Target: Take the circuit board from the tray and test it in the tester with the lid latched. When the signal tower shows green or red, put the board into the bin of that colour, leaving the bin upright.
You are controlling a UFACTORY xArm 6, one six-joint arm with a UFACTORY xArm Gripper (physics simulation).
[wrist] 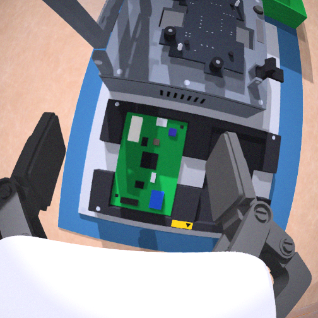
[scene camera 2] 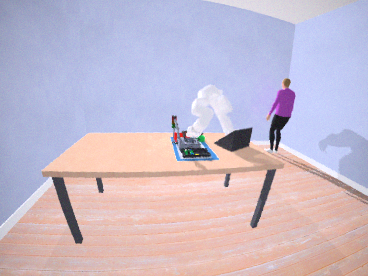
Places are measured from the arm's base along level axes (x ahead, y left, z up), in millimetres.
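Where they show: gripper, between the fingertips: [scene camera 2: 189, 136]; arm's base, origin of its link: [scene camera 2: 231, 135].
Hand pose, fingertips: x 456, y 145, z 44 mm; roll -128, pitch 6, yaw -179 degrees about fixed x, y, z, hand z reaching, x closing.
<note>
Things, the pixels of their top centre, and the offset from my fingertips. "*": a spot on its surface instead. Level surfaces: height alone.
- green circuit board, centre of its top: [scene camera 2: 189, 151] dy +15, dx -3, dz -118 mm
- grey tester, a spot on its surface: [scene camera 2: 190, 143] * dy -72, dx -36, dz -85 mm
- green bin, centre of its top: [scene camera 2: 196, 135] dy -345, dx -172, dz -99 mm
- blue mat, height of its surface: dz -145 mm
- table, height of its surface: dz -146 mm
The green circuit board [wrist: 165, 150] [scene camera 2: 189, 152] lies flat in the left part of the black tray [wrist: 272, 152], in front of the grey tester [wrist: 135, 86] [scene camera 2: 190, 143]. The tester's lid [wrist: 75, 22] stands open at the left, partly out of the wrist view. A black latch [wrist: 270, 70] sits at the tester's right side. My gripper [wrist: 137, 138] [scene camera 2: 189, 135] is open and empty above the tray, with one finger on each side of the board. The signal tower [scene camera 2: 174, 121] stands behind the tester; its lamp state is too small to tell.
The green bin [wrist: 289, 11] [scene camera 2: 201, 138] and the red bin [scene camera 2: 183, 134] are behind the tester, partly hidden. A blue mat [wrist: 75, 165] [scene camera 2: 175, 152] lies under the setup. A black wedge-shaped block [scene camera 2: 242, 139] is to the right. A person [scene camera 2: 285, 102] stands beyond the table [scene camera 2: 115, 155].
</note>
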